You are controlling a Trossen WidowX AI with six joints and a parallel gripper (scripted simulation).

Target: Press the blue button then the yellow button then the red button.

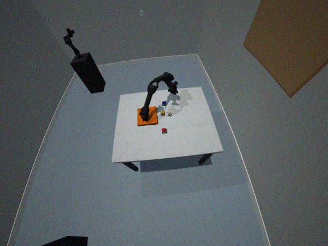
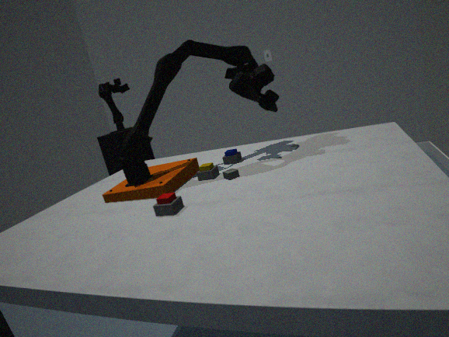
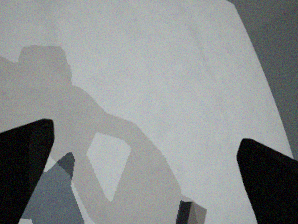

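My gripper tip is now 15 cm past the blue button, 12 cm above it and 1 cm to the right of it. The rest, counted from my gripper tip: yellow button (18 cm behind, 13 cm to the right, 12 cm below); red button (36 cm to the right, 19 cm behind, 12 cm below); small grey block (16 cm to the right, 15 cm below, 10 cm behind).
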